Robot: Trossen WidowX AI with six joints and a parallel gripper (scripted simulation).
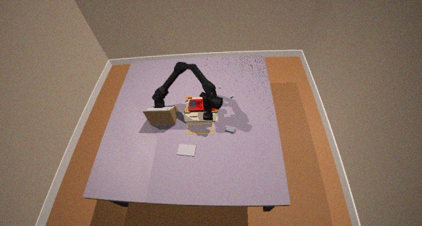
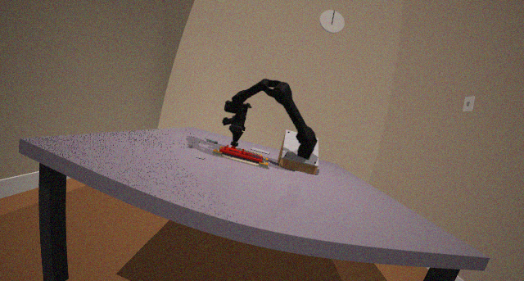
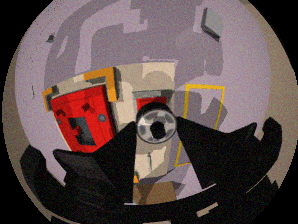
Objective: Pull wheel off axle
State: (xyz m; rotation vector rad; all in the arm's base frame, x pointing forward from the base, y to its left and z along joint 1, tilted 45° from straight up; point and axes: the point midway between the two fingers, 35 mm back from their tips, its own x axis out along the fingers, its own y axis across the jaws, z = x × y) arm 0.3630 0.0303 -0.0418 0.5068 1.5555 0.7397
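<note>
Now: gripper tip 10 mm above the upright axle.
</note>
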